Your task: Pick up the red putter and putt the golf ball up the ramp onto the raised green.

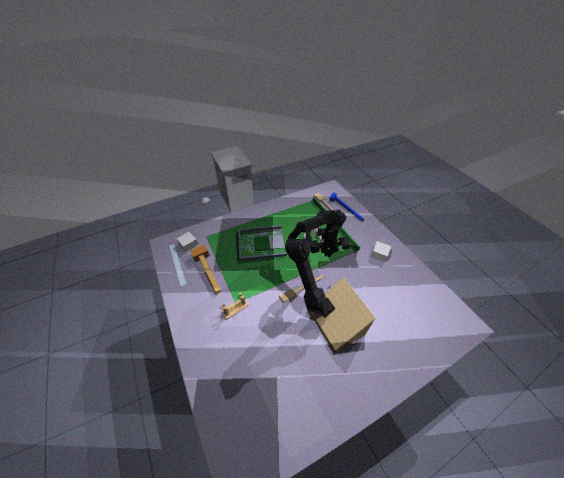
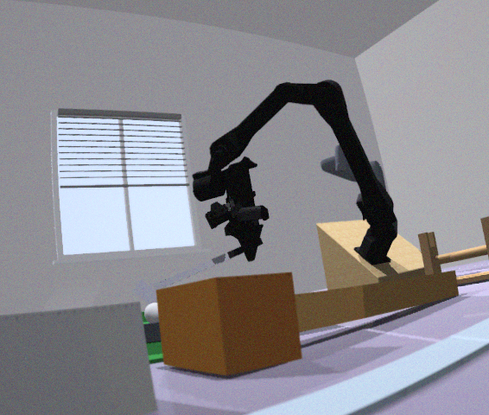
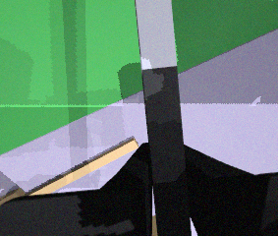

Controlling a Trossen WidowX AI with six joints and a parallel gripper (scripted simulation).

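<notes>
My gripper tip is 110 mm short of the red putter, 40 mm to the left of it and 10 mm above it. From my gripper tip the other things lie so: blue tool 390 mm to the right, 340 mm ahead, 90 mm below; then pale blue strip 680 mm to the left, 380 mm ahead, 100 mm below; then white golf ball 220 mm ahead, 80 mm below, 30 mm to the right.
</notes>
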